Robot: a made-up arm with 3 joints. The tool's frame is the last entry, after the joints.
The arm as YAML. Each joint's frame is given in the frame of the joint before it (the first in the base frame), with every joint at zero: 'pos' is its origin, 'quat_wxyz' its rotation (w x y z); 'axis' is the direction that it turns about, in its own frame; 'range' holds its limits. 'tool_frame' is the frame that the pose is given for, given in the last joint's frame.
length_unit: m
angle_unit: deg
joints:
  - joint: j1
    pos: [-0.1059, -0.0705, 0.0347]
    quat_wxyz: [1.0, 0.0, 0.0, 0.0]
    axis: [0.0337, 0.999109, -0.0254]
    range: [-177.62, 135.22]
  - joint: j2
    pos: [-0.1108, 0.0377, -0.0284]
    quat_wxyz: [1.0, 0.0, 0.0, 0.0]
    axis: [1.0, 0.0, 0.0]
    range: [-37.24, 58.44]
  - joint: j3
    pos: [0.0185, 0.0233, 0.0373]
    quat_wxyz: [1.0, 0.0, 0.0, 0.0]
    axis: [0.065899, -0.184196, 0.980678]
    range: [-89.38, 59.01]
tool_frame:
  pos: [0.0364, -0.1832, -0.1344]
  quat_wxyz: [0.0, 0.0, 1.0, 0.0]
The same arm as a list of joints. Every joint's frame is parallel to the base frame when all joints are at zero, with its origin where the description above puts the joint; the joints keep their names.
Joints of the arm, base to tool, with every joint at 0 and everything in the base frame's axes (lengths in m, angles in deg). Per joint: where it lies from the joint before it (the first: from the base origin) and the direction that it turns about. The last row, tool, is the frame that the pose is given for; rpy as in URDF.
j1: axis 0.0337 0.999109 -0.0254 origin -0.1059 -0.0705 0.0347
j2: axis +x origin -0.1108 0.0377 -0.0284
j3: axis 0.065899 -0.184196 0.980678 origin 0.0185 0.0233 0.0373
tool: origin 0.0364 -0.1832 -0.1344 rpy 180 0 180
Joint limits (deg, base to tool): -177.62..135.22 -37.24..58.44 -89.38..59.01

